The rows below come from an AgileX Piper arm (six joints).
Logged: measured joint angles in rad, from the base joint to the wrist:
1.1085, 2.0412, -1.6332, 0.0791, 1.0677, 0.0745
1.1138, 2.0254, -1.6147, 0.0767, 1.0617, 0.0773
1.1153, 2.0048, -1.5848, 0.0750, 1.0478, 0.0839
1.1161, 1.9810, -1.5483, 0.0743, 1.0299, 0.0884
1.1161, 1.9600, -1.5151, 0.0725, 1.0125, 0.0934
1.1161, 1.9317, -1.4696, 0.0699, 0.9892, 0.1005
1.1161, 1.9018, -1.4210, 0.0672, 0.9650, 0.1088
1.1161, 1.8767, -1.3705, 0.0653, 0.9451, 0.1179
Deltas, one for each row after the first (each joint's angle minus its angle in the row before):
0.0053, -0.0158, 0.0185, -0.0024, -0.0060, 0.0028
0.0015, -0.0206, 0.0299, -0.0017, -0.0139, 0.0066
0.0008, -0.0238, 0.0365, -0.0007, -0.0179, 0.0045
0.0000, -0.0210, 0.0332, -0.0018, -0.0174, 0.0050
0.0000, -0.0283, 0.0455, -0.0026, -0.0233, 0.0071
0.0000, -0.0299, 0.0486, -0.0027, -0.0242, 0.0083
0.0000, -0.0251, 0.0505, -0.0019, -0.0199, 0.0091

